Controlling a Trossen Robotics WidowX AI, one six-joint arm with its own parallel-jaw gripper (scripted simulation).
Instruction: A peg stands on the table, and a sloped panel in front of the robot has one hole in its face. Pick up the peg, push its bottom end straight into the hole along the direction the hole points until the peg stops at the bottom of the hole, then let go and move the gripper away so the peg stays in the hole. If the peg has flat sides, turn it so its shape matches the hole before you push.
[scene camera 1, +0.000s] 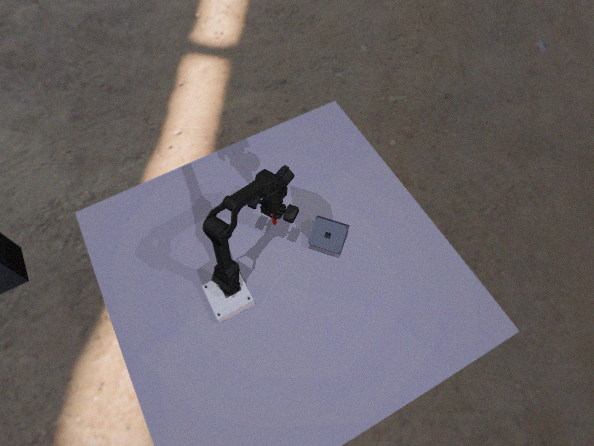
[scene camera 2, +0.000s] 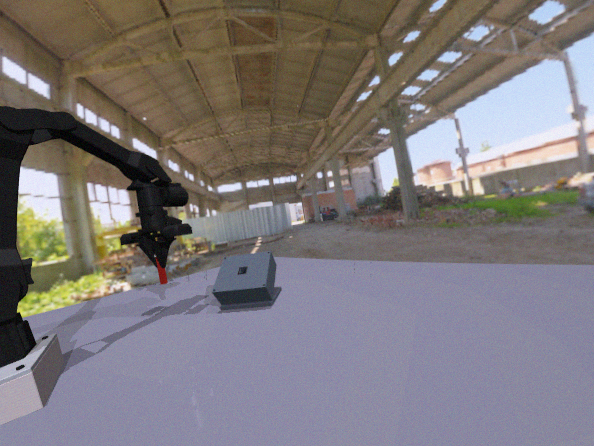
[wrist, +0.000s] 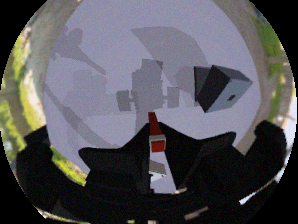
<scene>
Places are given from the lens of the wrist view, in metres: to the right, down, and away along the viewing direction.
my gripper (wrist: 153, 125): 0.01, 0.02, 0.10
grey sloped panel (wrist: 218, 88): 0.15, -0.04, 0.11
</scene>
